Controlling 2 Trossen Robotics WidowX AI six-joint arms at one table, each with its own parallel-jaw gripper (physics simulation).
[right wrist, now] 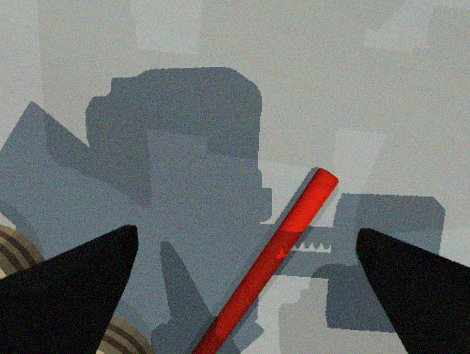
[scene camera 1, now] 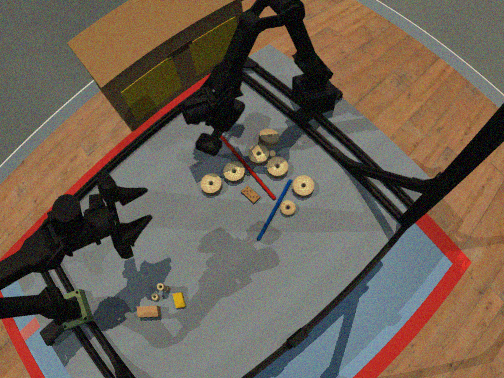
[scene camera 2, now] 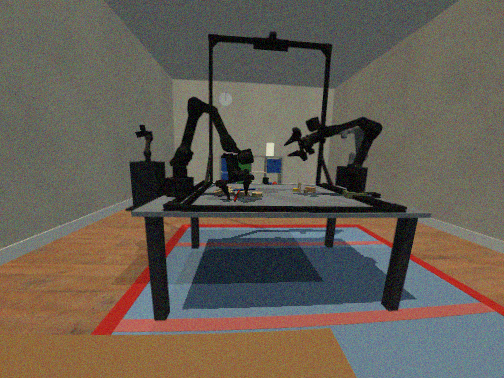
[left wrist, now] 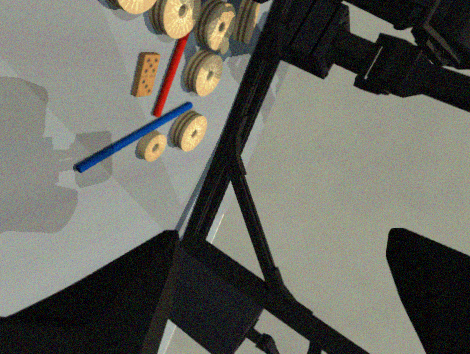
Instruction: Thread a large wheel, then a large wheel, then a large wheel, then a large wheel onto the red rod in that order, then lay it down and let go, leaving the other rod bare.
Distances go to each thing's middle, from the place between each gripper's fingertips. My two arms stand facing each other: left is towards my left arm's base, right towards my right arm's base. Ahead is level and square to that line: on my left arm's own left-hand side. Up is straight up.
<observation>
I see my right gripper 10 cm past the red rod (right wrist: 321,185) and 1 cm above it. The rest, counted from my right hand: domino tile (left wrist: 148,63): 18 cm behind, 5 cm to the left, 1 cm below; blue rod (left wrist: 112,149): 25 cm behind, 3 cm to the left, 1 cm below.
I see the domino tile 250 mm below my left hand, 220 mm to the right of it and 50 mm behind it. Also, from my left hand: red rod 260 mm to the right, 240 mm below, 30 mm ahead; blue rod 240 mm below, 230 mm to the right, 130 mm behind.
</observation>
